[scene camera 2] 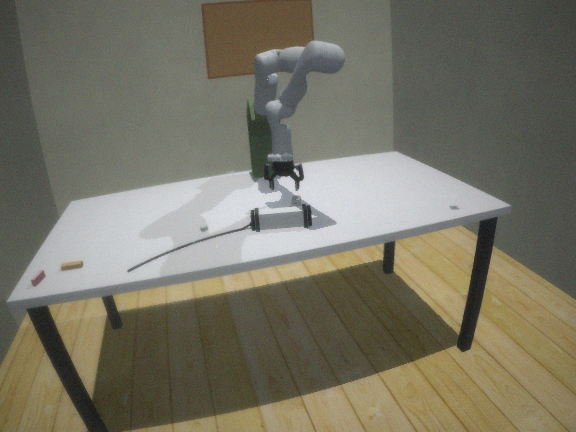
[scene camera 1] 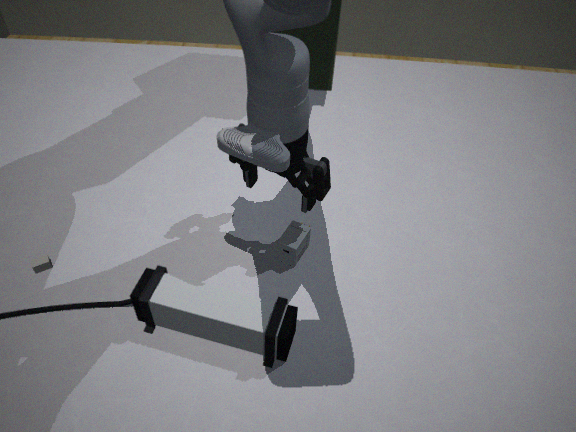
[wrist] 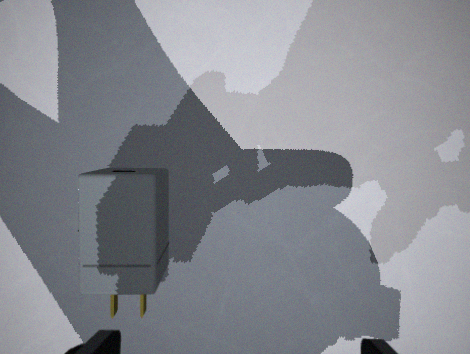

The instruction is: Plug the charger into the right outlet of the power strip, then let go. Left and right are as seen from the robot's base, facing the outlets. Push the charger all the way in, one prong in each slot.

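Pixels of known places: gripper, fingertip midpoint: [scene camera 2: 284, 189] [scene camera 1: 279, 195]; arm's base, origin of the base link: [scene camera 2: 264, 107].
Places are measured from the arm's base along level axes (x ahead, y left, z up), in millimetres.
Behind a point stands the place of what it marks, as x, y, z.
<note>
The grey charger [scene camera 1: 298, 242] @(390, 103, -299) [scene camera 2: 296, 200] @(401, 93, -300) [wrist: 120, 225] @(380, 91, -299) lies on the table on the robot's side of the power strip. In the wrist view it is at the lower left, and its two brass prongs [wrist: 128, 306] point to the bottom of the view. The pale power strip [scene camera 1: 210, 310] @(538, 32, -283) [scene camera 2: 282, 218] @(548, 35, -303) has black ends; its outlets do not show in either scene view. My gripper [scene camera 1: 279, 194] @(326, 56, -281) [scene camera 2: 284, 187] @(326, 56, -281) [wrist: 241, 345] @(326, 56, -281) is open and empty, above the table and apart from the charger. In the wrist view the charger is off towards the left finger, not centred between the fingers.
A black cable [scene camera 1: 65, 307] @(563, -167, -333) [scene camera 2: 190, 243] @(620, -270, -333) runs from one strip end. A small block [scene camera 1: 42, 265] @(515, -232, -327) [scene camera 2: 203, 228] @(521, -238, -327) lies near it. Orange [scene camera 2: 71, 265] @(733, -659, -326) and pink [scene camera 2: 38, 278] @(811, -746, -324) blocks lie at the table's left; a small grey piece [scene camera 2: 454, 207] @(508, 677, -336) lies right. A green panel [scene camera 1: 325, 55] @(-57, 37, -260) [scene camera 2: 260, 145] @(-46, -31, -184) stands behind the arm.
</note>
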